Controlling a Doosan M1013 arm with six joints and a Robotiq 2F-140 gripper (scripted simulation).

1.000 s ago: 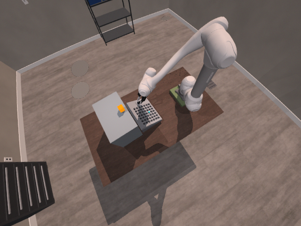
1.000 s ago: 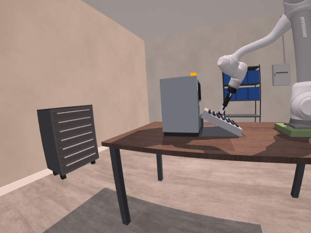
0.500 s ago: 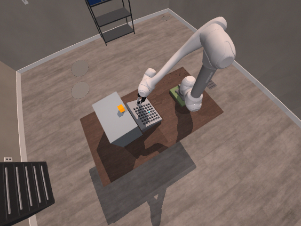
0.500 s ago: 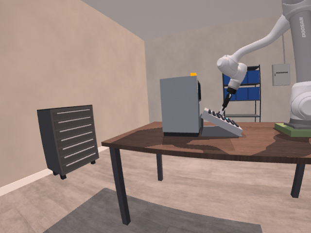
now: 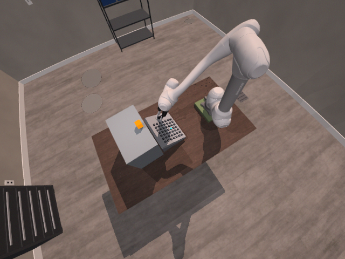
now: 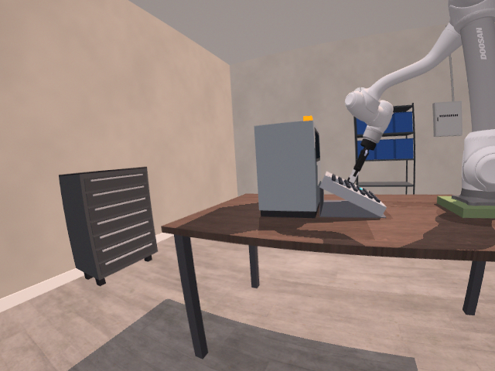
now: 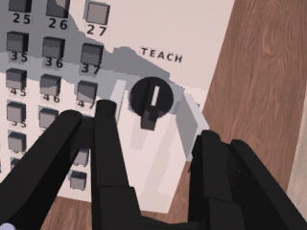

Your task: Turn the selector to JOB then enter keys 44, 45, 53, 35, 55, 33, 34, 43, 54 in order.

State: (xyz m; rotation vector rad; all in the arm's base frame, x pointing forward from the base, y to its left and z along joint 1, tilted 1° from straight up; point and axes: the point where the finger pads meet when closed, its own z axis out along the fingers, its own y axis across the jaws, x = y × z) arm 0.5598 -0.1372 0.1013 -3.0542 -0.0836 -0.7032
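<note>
Now: the black selector knob 2 cm below my hand and 2 cm ahead of it. Round my hand: key 44: 16 cm to the left, 3 cm below; sloped keypad: 11 cm to the left, 7 cm below, 3 cm ahead.
</note>
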